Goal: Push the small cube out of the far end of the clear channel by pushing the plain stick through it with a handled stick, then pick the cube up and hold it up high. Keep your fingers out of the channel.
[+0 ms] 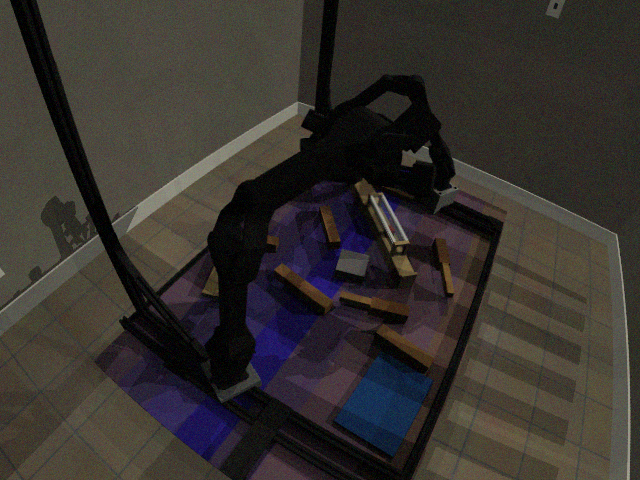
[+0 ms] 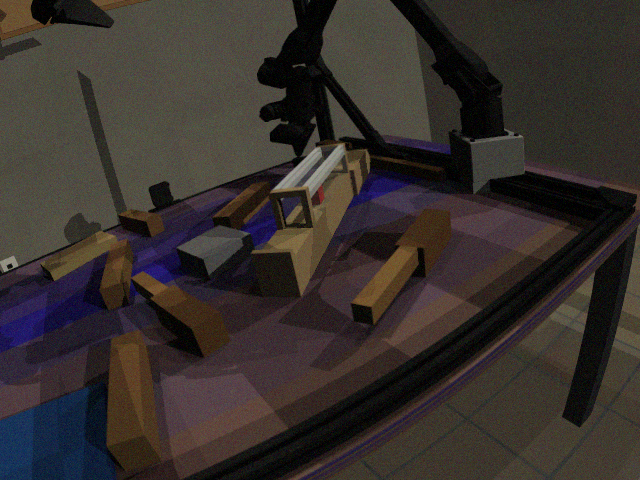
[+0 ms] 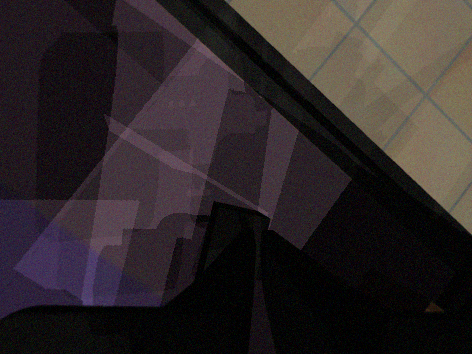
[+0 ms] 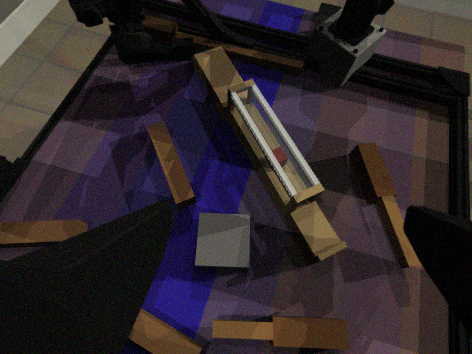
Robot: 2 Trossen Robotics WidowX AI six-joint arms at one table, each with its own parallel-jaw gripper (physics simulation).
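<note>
The clear channel [image 1: 385, 216] [image 2: 309, 172] [image 4: 263, 144] lies on a long wooden base [image 1: 405, 267] [image 2: 290, 257] [image 4: 315, 225] at the middle of the mat. The small red cube [image 1: 391, 228] [image 2: 318, 195] [image 4: 280, 155] sits inside it. A handled stick [image 1: 444, 259] [image 2: 409, 257] [image 4: 378, 175] lies to one side of the channel, and a plain stick [image 1: 330, 224] [image 2: 242, 202] [image 4: 169, 161] lies on the other side. My left gripper [image 2: 293, 138] [image 3: 256, 241] is shut and empty, low over the mat by the back frame rail. My right gripper [image 4: 285, 214] is open and empty, high above the channel.
A grey block [image 1: 352, 263] [image 2: 213, 248] [image 4: 223, 240] lies beside the channel. A second handled stick [image 1: 375, 305] [image 4: 284, 330] and several plain wooden blocks are scattered on the mat. A thin stick [image 4: 248, 53] lies along the back rail. A blue pad [image 1: 385, 405] marks the near corner.
</note>
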